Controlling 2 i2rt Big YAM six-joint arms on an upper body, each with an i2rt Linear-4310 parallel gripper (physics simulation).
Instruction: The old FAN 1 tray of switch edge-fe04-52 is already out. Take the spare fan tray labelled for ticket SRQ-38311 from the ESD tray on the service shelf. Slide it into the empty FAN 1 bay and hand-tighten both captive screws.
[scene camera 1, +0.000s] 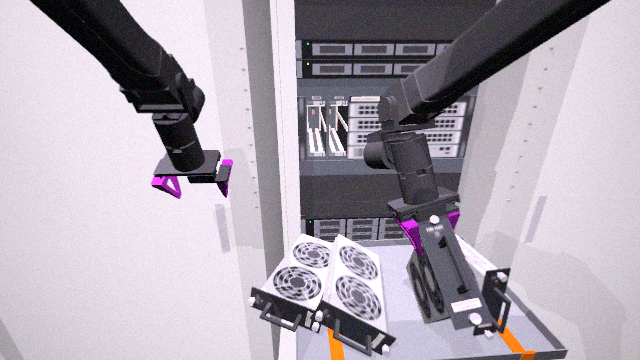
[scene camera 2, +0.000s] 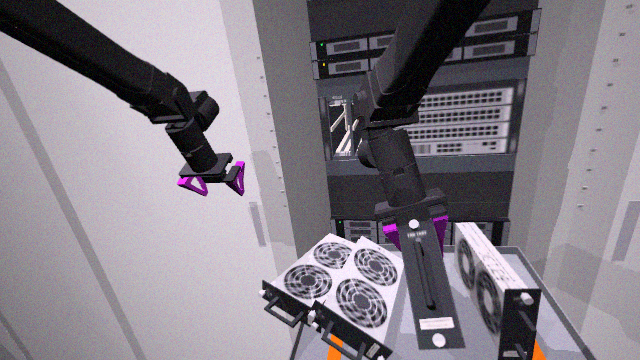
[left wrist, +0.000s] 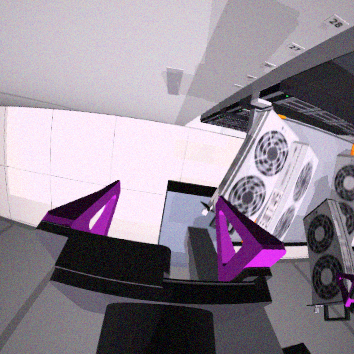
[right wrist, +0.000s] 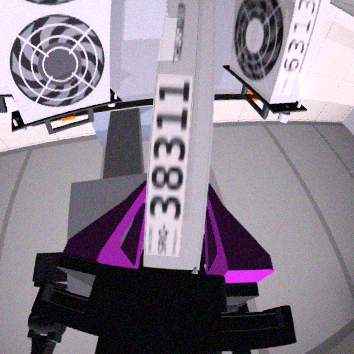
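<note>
The fan tray labelled SRQ-38311 (scene camera 1: 442, 275) (scene camera 2: 437, 280) (left wrist: 325, 250) (right wrist: 170, 170) is held by my right gripper (scene camera 1: 435, 235) (scene camera 2: 418, 240) (right wrist: 176, 186), shut on its narrow labelled edge. Its dark faceplate, with handle, upper captive screw (scene camera 1: 434, 219) (scene camera 2: 413, 224) and lower captive screw (scene camera 1: 475, 318) (scene camera 2: 438, 340), faces the scene cameras, tilted, over the ESD tray (scene camera 1: 400, 280) (scene camera 2: 560, 312). My left gripper (scene camera 1: 202, 196) (scene camera 2: 224, 194) (left wrist: 169, 192) is open and empty, at the left. The switch (scene camera 1: 370, 122) (scene camera 2: 465, 115) has two open bays at its left; their labels are unreadable.
Two fan trays lie side by side at the left: one outer (scene camera 1: 300, 270) (scene camera 2: 310, 272), one inner (scene camera 1: 357, 280) (scene camera 2: 367, 285). Another fan tray (scene camera 1: 495, 300) (scene camera 2: 520, 315) (right wrist: 300, 50) stands upright at the right. White cabinet panels flank the rack. My right arm partly covers the switch.
</note>
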